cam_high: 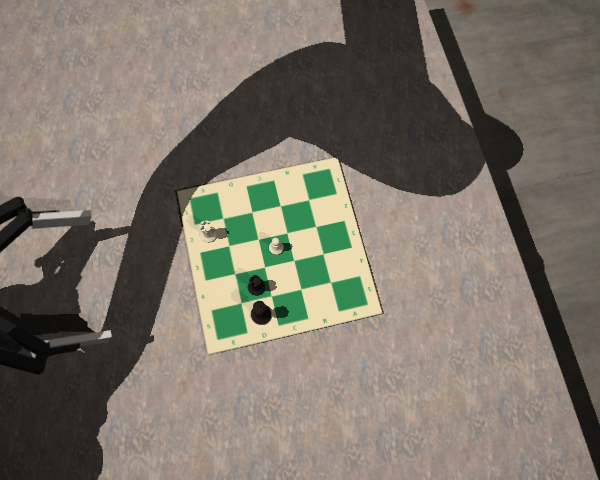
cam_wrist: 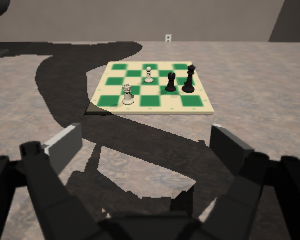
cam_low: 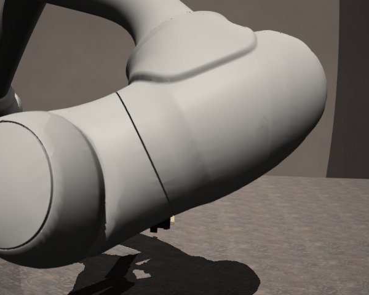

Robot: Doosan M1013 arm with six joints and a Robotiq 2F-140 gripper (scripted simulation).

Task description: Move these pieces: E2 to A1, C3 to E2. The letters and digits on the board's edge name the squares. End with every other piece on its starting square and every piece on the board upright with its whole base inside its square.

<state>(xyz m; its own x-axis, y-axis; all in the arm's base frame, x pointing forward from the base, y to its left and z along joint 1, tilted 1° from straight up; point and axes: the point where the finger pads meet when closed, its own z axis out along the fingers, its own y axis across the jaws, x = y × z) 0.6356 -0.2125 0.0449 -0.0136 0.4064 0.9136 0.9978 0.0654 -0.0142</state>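
My gripper is now 14 cm to the right of the white piece, 4 cm past it and 3 cm above it. The rest, counted from my hand: white pawn: 22 cm to the left, 4 cm below, 1 cm behind; then black queen: 19 cm to the left, 7 cm ahead, 2 cm below; then chessboard: 22 cm to the left, 5 cm below, 1 cm behind.
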